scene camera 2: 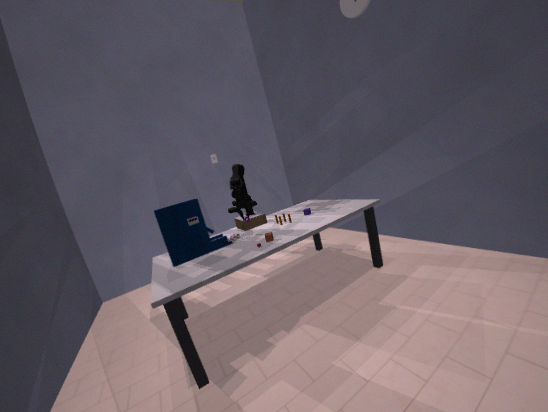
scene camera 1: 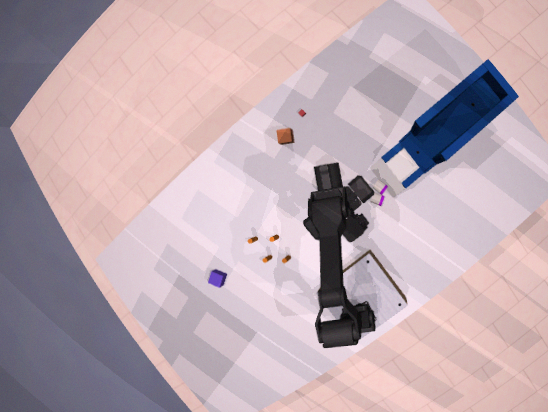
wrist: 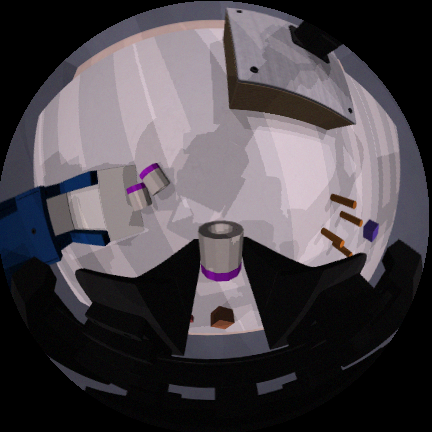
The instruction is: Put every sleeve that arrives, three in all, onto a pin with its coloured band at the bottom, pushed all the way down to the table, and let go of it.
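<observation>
My gripper (wrist: 220, 243) is shut on a grey sleeve (wrist: 220, 252) and holds it upright above the table, its open end up and its purple band at the bottom. In the second scene view the sleeve's purple band (scene camera 2: 247, 219) shows under the fingers; in the first the arm hides it. Two more sleeves (wrist: 155, 180) (wrist: 140, 198) with purple bands lie tipped close together by the chute's pale lower end, apart from my gripper. Several orange pins, one of them nearest the purple cube's side in the wrist view (wrist: 351, 218), stand upright on the table, bare of sleeves.
The blue chute (scene camera 1: 452, 125) (scene camera 2: 182, 232) stands beside the loose sleeves. A box with a grey top (scene camera 1: 382, 287) (wrist: 290, 75) is near the arm's base. An orange block (scene camera 1: 285, 136) (scene camera 2: 269, 237), a red cube (scene camera 1: 302, 113) and a purple cube (scene camera 1: 217, 278) (wrist: 370, 230) lie on the table.
</observation>
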